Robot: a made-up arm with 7 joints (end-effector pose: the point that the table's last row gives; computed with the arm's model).
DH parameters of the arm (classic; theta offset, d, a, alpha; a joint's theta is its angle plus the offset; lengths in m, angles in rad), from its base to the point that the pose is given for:
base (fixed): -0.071 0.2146 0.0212 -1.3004
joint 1: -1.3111 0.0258 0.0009 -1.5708
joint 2: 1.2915 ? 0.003 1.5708
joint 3: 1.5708 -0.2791 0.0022 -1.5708
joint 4: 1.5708 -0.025 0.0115 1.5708
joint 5: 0 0.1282 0.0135 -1.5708
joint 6: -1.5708 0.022 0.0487 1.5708
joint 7: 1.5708 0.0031 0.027 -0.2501
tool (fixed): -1.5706 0.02 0 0
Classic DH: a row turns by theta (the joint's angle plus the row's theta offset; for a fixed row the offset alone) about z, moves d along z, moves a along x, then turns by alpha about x.
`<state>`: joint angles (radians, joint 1 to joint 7).
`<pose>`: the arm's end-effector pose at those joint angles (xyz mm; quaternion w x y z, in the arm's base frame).
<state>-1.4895 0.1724 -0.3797 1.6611 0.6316 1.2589 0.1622</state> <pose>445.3 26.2 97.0 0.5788 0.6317 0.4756 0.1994</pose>
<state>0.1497 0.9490 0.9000 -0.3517 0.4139 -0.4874 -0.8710</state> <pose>130.7 243.4 166.0 0.6000 0.7481 -0.0235 -0.2825</pose>
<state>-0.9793 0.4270 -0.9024 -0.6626 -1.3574 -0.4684 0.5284</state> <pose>274.4 -46.8 105.9 0.7255 -0.5481 -0.1587 -0.3849</pose>
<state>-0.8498 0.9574 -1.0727 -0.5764 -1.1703 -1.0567 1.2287</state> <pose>245.4 114.5 86.1 0.8600 -0.4725 -0.1668 0.0965</pose>
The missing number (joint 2, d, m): 0.0338
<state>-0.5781 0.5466 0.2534 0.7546 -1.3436 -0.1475 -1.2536</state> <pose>309.8 237.0 -80.0 0.8113 -0.3603 -0.3881 -0.2478</pose>
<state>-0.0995 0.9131 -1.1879 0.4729 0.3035 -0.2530 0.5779</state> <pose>76.5 202.8 -99.2 0.7504 0.4833 0.0726 -0.4450</pose>
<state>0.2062 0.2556 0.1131 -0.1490 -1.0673 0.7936 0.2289</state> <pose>79.7 107.6 -148.3 0.8591 -0.3249 0.3848 0.0912</pose>
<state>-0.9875 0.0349 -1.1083 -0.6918 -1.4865 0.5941 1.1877</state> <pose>175.3 -157.3 98.0 0.8382 -0.1143 0.1152 -0.5206</pose>
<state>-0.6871 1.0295 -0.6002 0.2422 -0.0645 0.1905 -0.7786</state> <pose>349.0 214.9 70.5 0.7593 0.3876 0.2093 -0.4790</pose>
